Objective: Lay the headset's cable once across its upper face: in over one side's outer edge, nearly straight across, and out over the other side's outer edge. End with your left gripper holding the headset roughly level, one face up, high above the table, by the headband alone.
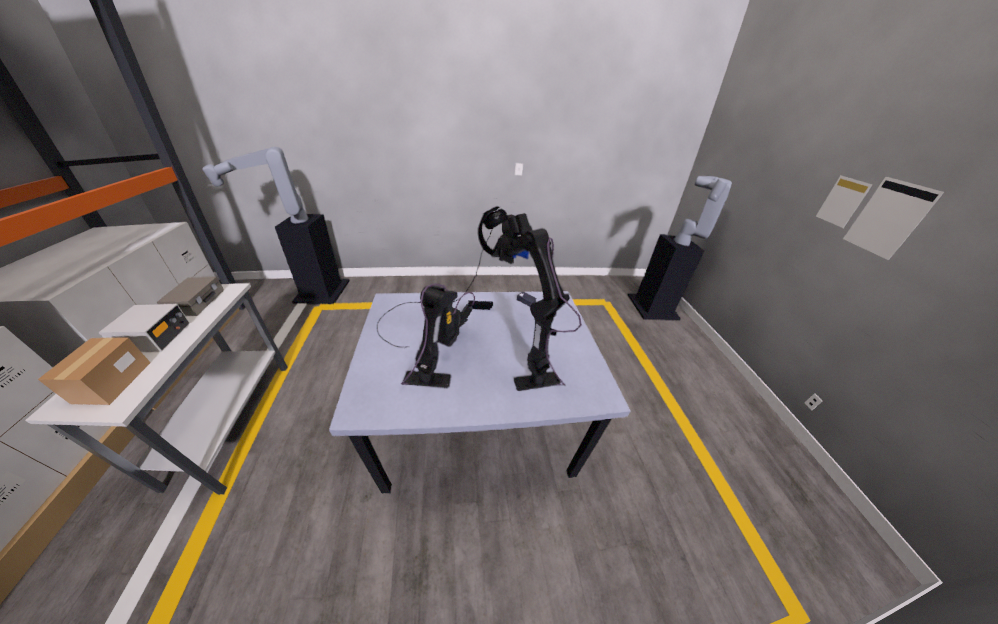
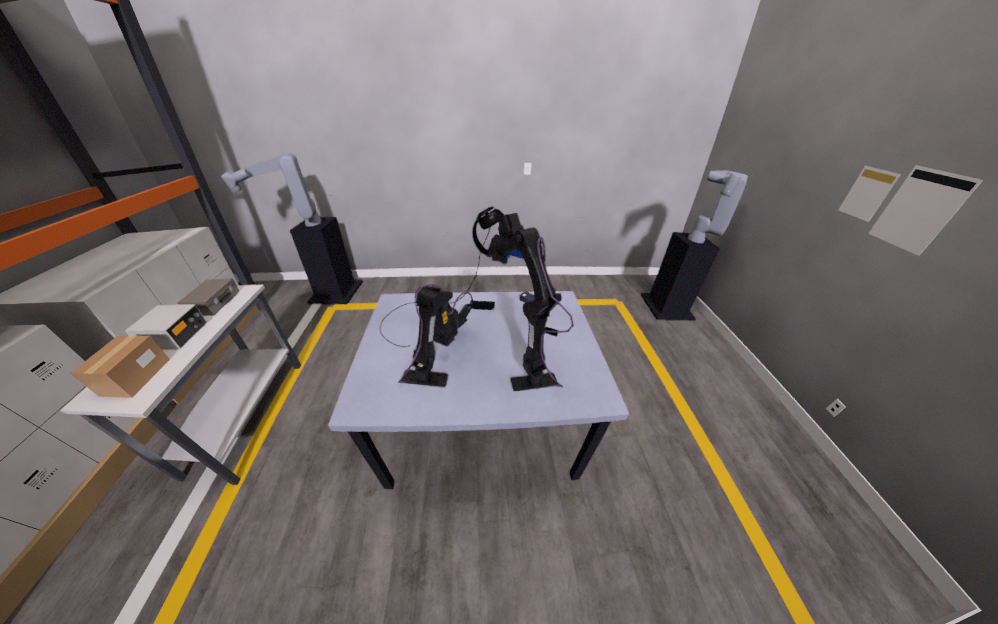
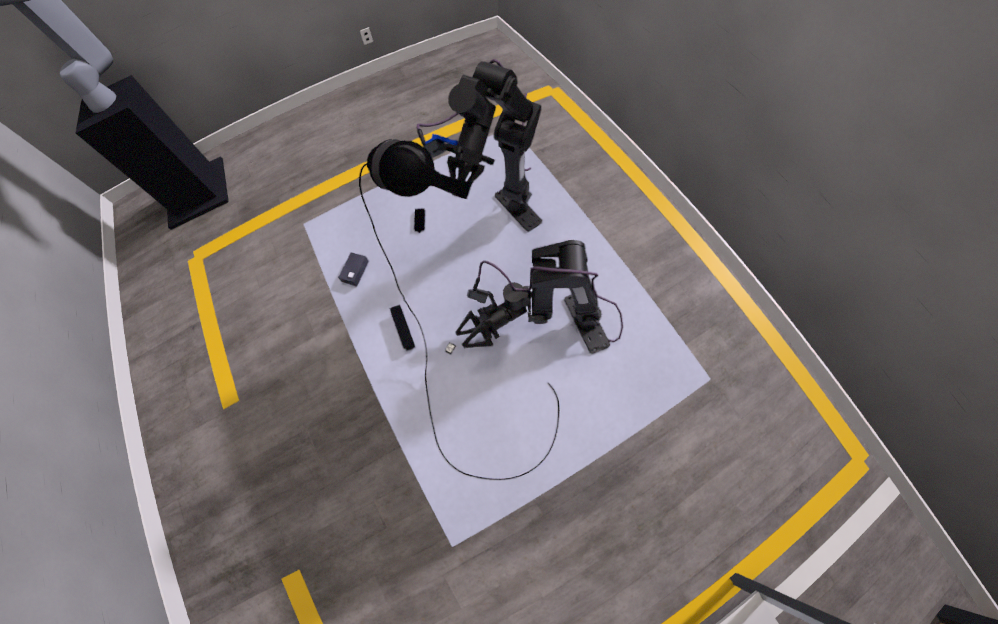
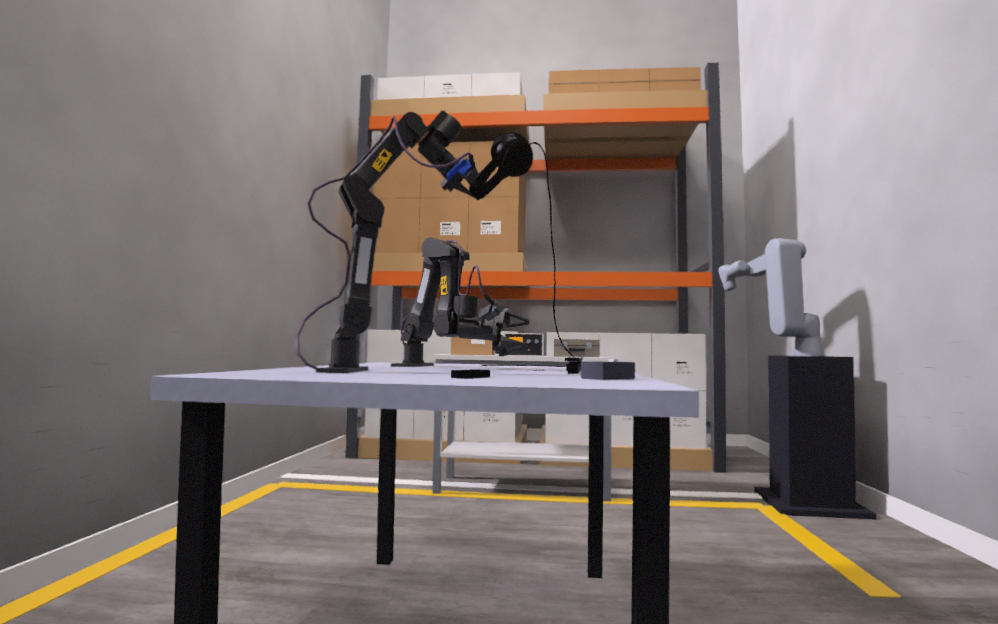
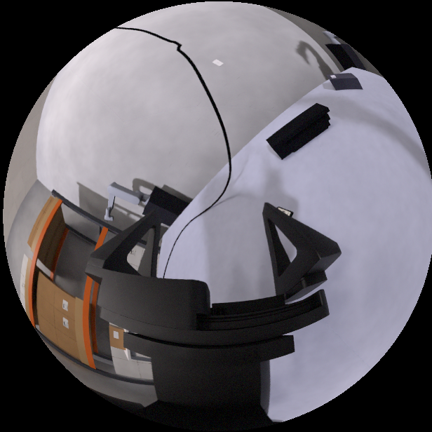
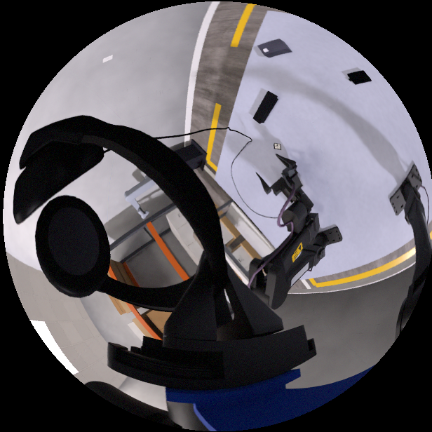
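Pixels of known places: left gripper, between the fingertips: (image 1: 453,307) (image 2: 453,307) (image 3: 459,339) (image 4: 528,333); right gripper, between the fingertips: (image 1: 492,255) (image 2: 487,255) (image 3: 456,196) (image 4: 479,198); left arm's base, origin of its link: (image 1: 427,380) (image 2: 424,378) (image 3: 586,322) (image 4: 413,366); right arm's base, origin of its link: (image 1: 536,381) (image 2: 533,382) (image 3: 518,208) (image 4: 343,371).
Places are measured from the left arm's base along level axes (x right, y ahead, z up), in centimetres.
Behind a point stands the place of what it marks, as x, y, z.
The black headset (image 1: 492,217) {23.1, 32.6, 61.0} (image 2: 487,218) {23.5, 32.3, 60.8} (image 3: 401,167) {21.6, 37.9, 62.4} (image 4: 511,154) {34.6, 39.9, 54.0} (image 6: 73,245) hangs high above the table, tilted, with its earcups out from the headband. My right gripper (image 3: 465,183) {24.1, 28.8, 46.5} (image 6: 210,255) is shut on its headband. The thin black cable (image 3: 426,367) {3.1, 50.4, 5.5} (image 4: 553,257) {17.6, 48.0, 31.0} (image 5: 230,160) leaves an earcup, drops to the table and curves in a wide loop; its free end lies on the table. No cable shows across the headset. My left gripper (image 3: 460,339) {5.7, 38.8, 10.6} (image 5: 209,210) (image 6: 265,162) is open and empty, low over the table, apart from the cable.
On the table (image 3: 500,441) {-23.5, 38.1, 0.0} lie a long black block (image 3: 402,327) {18.0, 53.7, 4.0} (image 5: 299,131) beside the cable, a dark grey box (image 3: 353,269) {43.9, 63.7, 3.6} (image 4: 607,370) {49.9, 64.1, 1.9}, a small black block (image 3: 419,220) {55.2, 37.6, 1.5} and a small pale chip (image 3: 450,348) {7.6, 42.2, 0.2} near my left fingertips.
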